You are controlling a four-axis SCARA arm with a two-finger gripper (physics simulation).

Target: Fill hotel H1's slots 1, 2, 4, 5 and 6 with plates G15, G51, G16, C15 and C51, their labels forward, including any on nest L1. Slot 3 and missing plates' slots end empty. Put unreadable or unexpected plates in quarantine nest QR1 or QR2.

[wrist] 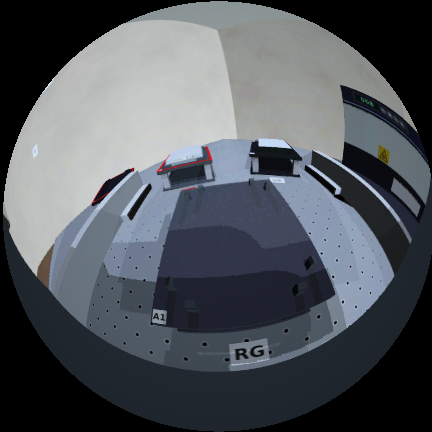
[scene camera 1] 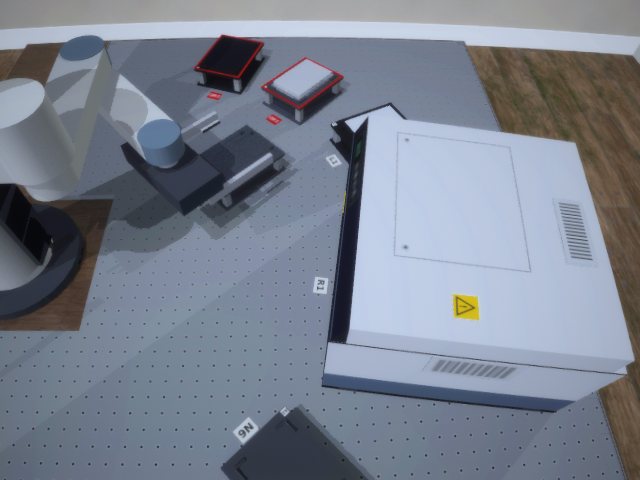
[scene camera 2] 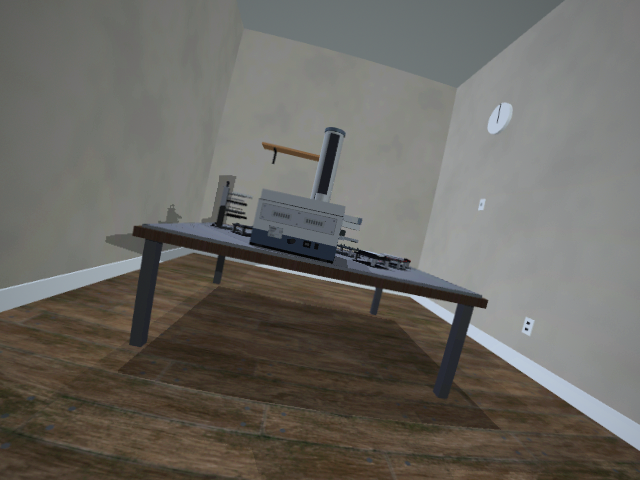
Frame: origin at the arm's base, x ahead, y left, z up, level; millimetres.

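Where they show: gripper, fingertip midpoint: (wrist: pixel 229 161) (scene camera 1: pixel 242 135) (scene camera 2: pixel 350 240); arm's base at its link origin: (scene camera 1: pixel 19 261).
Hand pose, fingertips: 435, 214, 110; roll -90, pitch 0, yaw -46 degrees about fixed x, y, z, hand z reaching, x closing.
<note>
Each offset is from my fingertips to the top centre of the thing, as dx, dy, dz. "spot": to the spot under its first point.
My gripper (scene camera 1: pixel 244 136) (wrist: pixel 229 161) is open, with its fingers wide apart above the dark nest RG {-18, -13, -38} (scene camera 1: pixel 261 146) (wrist: pixel 240 250). No plate shows on that nest or between the fingers. A white plate {+124, +238, -33} (scene camera 1: pixel 303 77) (wrist: pixel 185 155) rests on one red-rimmed quarantine nest; its label is too small to read surely. The other red-rimmed nest {-59, +350, -42} (scene camera 1: pixel 230 55) (wrist: pixel 114 186) bears no visible plate. A white plate {+281, +72, -33} (scene camera 1: pixel 360 120) (wrist: pixel 274 143) is on nest L1 {spot: +206, +80, -42} (wrist: pixel 257 149), partly hidden by the machine in scene camera 1. A hotel tower (scene camera 2: pixel 223 204) holds several shelves or plates; its labels are unreadable.
The big white machine {+354, -318, +147} (scene camera 1: pixel 460 206) (scene camera 2: pixel 302 219) (wrist: pixel 369 129) stands beside tag R1 {+145, -282, -97} (scene camera 1: pixel 320 285), right of the gripper. Dark nest N6 {spot: +109, -572, -48} (scene camera 1: pixel 305 454) is at the front. The arm's round base (scene camera 1: pixel 67 268) is at the left. The arm's column (scene camera 2: pixel 329 162) rises behind the machine.
</note>
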